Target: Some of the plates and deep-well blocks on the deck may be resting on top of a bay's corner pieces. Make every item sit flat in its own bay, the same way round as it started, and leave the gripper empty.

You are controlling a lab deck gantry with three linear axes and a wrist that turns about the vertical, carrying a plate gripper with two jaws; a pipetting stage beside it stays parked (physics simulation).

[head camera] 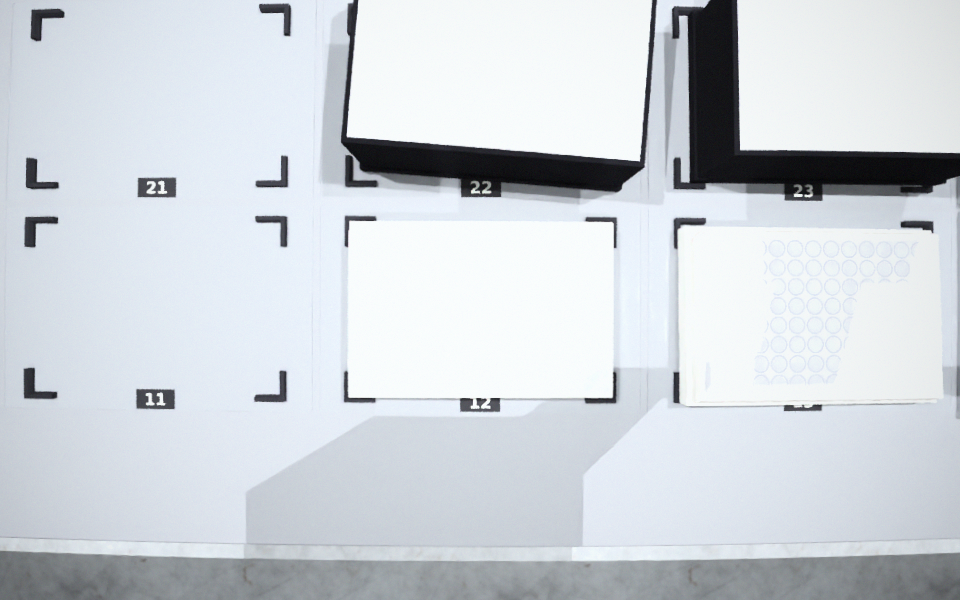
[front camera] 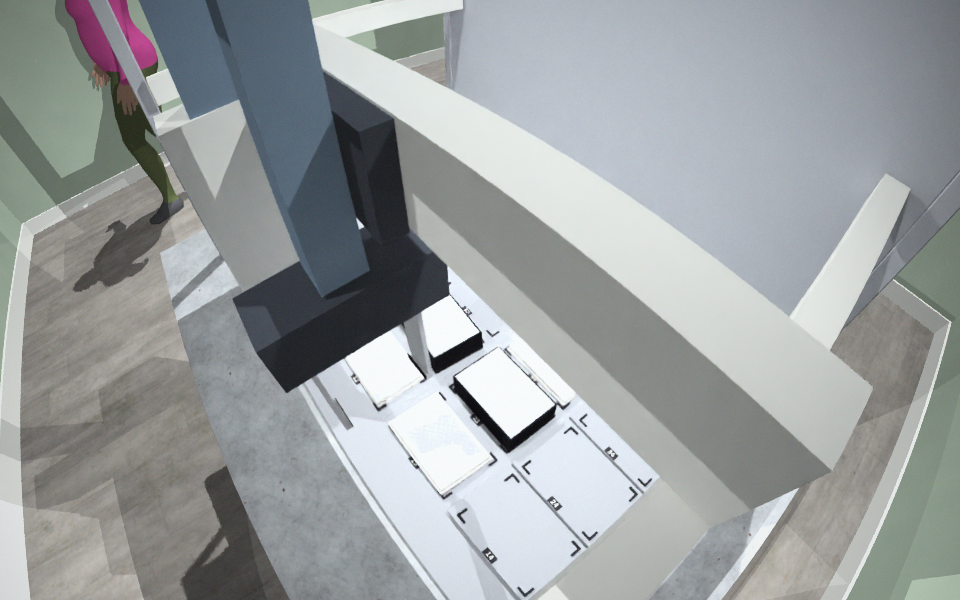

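Pixels of known places: gripper, fingertip midpoint: (front camera: 381, 391); robot's base, link origin: (head camera: 35, 391).
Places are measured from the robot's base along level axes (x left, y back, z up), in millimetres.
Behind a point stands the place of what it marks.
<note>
My gripper (front camera: 387, 398) @[x 2, y -357, z 157 mm] is open, its jaws on either side of the white plate (front camera: 384, 368) @[x 41, y -248, z 14 mm] (head camera: 481, 309) @[x 43, y -228, z 14 mm] in bay 12; the jaws do not show in the head view. That plate lies square among its four corner pieces. The black-sided block (front camera: 450, 331) @[x 150, y -271, z 44 mm] (head camera: 499, 77) @[x 139, y -235, z 44 mm] at bay 22 is turned askew and overhangs the bay's lower corner pieces. The block (front camera: 504, 391) @[x 149, y -397, z 43 mm] (head camera: 842, 77) @[x 142, y -380, z 43 mm] at bay 23 stands straight. The plate with faint wells (front camera: 442, 442) @[x 42, y -397, z 17 mm] (head camera: 807, 318) @[x 40, y -382, z 18 mm] is at bay 13; I cannot tell if it sits fully flat. Another white plate (front camera: 543, 375) @[x 221, y -403, z 14 mm] is partly hidden behind block 23.
Bays 11 (head camera: 155, 399) @[x -3, y -64, z 0 mm] and 21 (head camera: 156, 187) @[x 104, y -64, z 0 mm] show bare corner pieces at the left of the head view. Bays 14 (front camera: 489, 554) @[x -2, y -555, z 15 mm], 24 (front camera: 554, 503) @[x 104, y -556, z 15 mm] and 34 (front camera: 610, 452) @[x 211, y -554, z 15 mm] hold no item. The large pale gantry beam (front camera: 601, 290) hides the back of the deck.
</note>
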